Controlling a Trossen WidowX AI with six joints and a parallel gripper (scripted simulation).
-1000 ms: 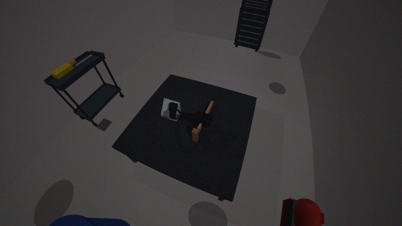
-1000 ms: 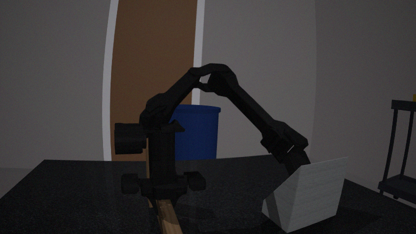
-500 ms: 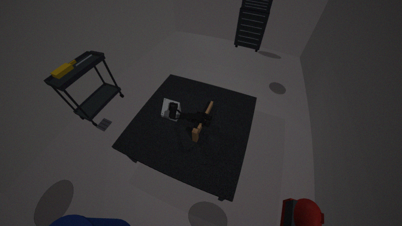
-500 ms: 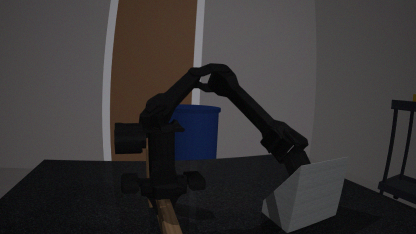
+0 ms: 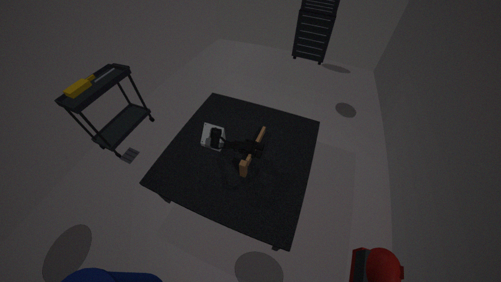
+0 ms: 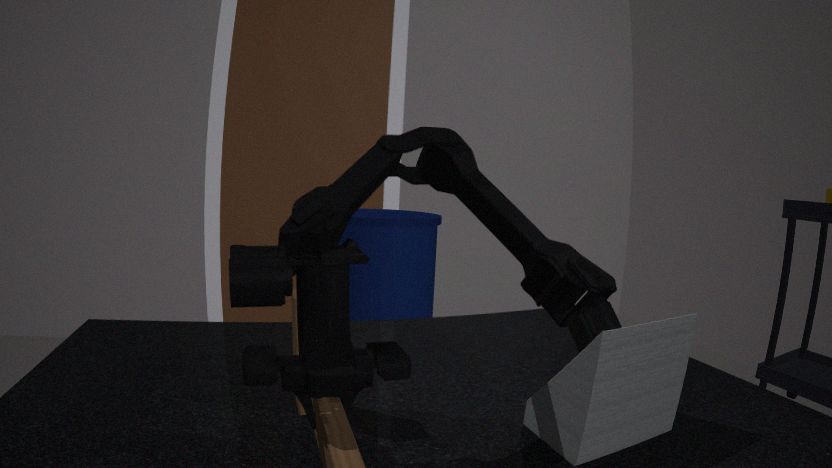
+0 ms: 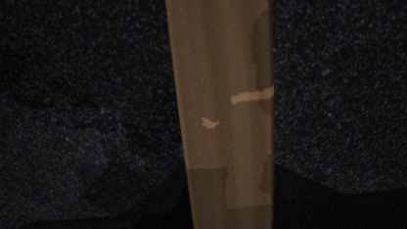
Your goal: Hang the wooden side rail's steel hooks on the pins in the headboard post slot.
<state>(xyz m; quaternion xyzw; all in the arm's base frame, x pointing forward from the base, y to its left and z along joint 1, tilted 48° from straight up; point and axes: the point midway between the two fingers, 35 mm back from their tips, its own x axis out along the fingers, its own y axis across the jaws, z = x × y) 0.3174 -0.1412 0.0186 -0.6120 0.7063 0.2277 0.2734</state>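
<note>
My gripper tip is now 140 mm to the left of the wooden headboard post, 40 mm below it and 20 mm past it.
</note>
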